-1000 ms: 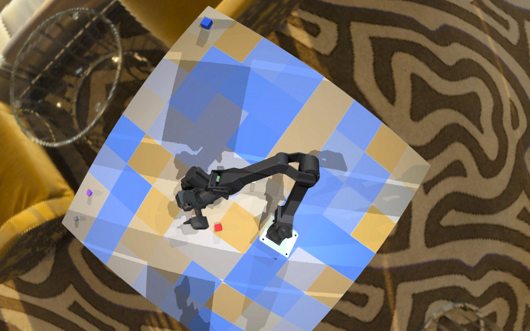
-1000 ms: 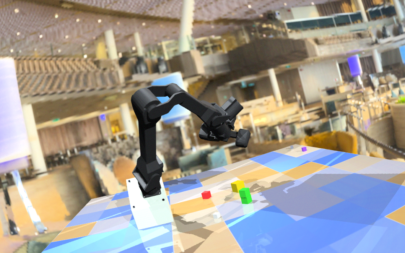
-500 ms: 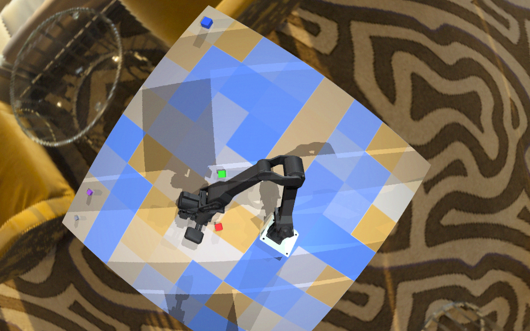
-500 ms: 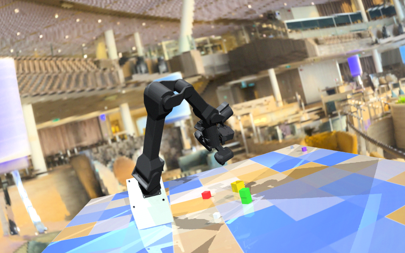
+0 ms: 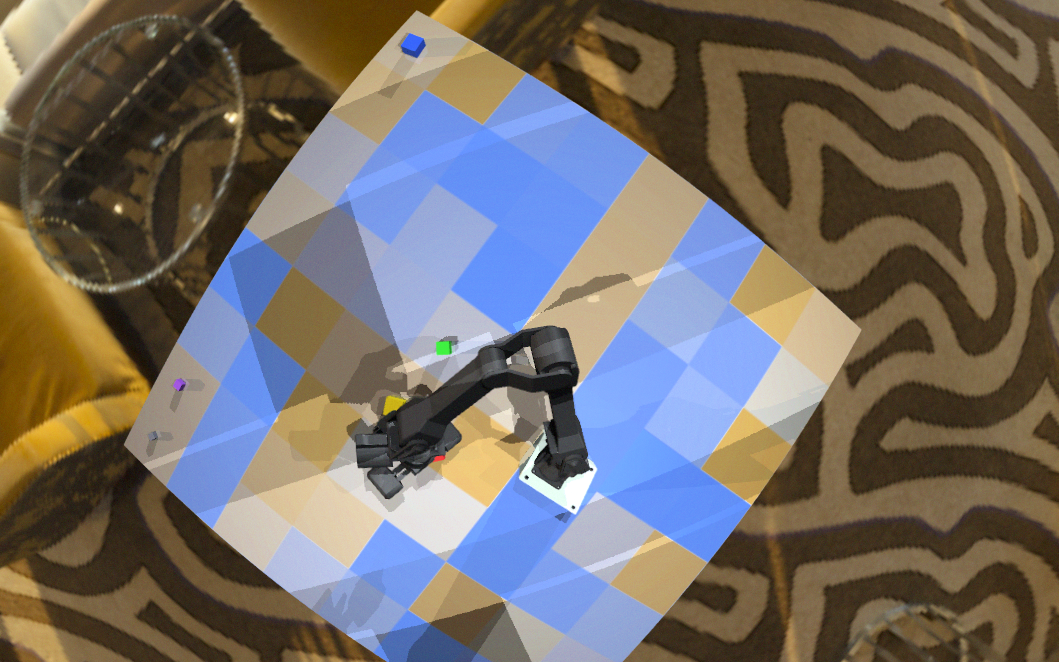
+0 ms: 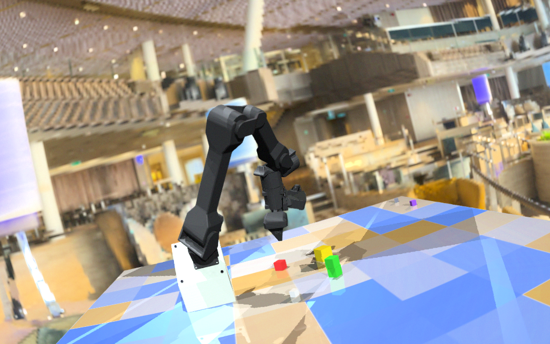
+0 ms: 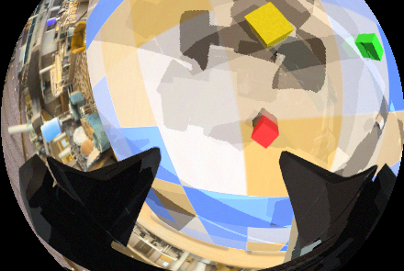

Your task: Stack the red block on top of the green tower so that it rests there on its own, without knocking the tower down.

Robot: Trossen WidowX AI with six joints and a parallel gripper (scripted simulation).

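The red block lies 90 mm below my gripper tip, 30 mm behind it and 20 mm to the right of it. From my gripper tip the other things lie so: white cube (260 mm to the right, 100 mm below, 40 mm behind); then yellow block (100 mm ahead, 90 mm below, 50 mm to the right); then purple cube (570 mm ahead, 240 mm to the left, 90 mm below).
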